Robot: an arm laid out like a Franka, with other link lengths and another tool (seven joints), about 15 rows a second.
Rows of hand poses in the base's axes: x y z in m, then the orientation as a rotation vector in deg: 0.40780 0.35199 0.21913 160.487 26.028 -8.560; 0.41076 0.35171 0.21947 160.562 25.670 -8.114; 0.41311 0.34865 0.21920 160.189 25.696 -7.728; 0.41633 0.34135 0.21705 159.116 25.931 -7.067; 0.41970 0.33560 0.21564 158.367 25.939 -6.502; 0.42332 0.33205 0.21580 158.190 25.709 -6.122; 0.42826 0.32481 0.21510 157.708 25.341 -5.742; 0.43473 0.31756 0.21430 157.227 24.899 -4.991; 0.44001 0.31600 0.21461 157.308 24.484 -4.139; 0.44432 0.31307 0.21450 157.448 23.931 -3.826; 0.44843 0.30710 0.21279 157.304 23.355 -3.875; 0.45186 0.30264 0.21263 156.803 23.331 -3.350
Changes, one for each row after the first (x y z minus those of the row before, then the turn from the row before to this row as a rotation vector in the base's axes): 0.00296 -0.00028 0.00034 0.039 -0.343 -0.204; 0.00235 -0.00306 -0.00027 -0.334 -0.301 0.116; 0.00322 -0.00730 -0.00215 -0.960 -0.539 0.393; 0.00337 -0.00575 -0.00141 -0.687 -0.471 0.183; 0.00362 -0.00355 0.00016 -0.182 -0.315 -0.084; 0.00494 -0.00724 -0.00070 -0.501 -0.369 -0.135; 0.00647 -0.00725 -0.00080 -0.480 -0.638 -0.140; 0.00528 -0.00156 0.00031 0.086 -0.641 -0.185; 0.00431 -0.00293 -0.00011 0.081 -0.282 -0.356; 0.00411 -0.00597 -0.00171 -0.229 -0.067 -0.383; 0.00343 -0.00446 -0.00016 -0.451 -0.422 0.113
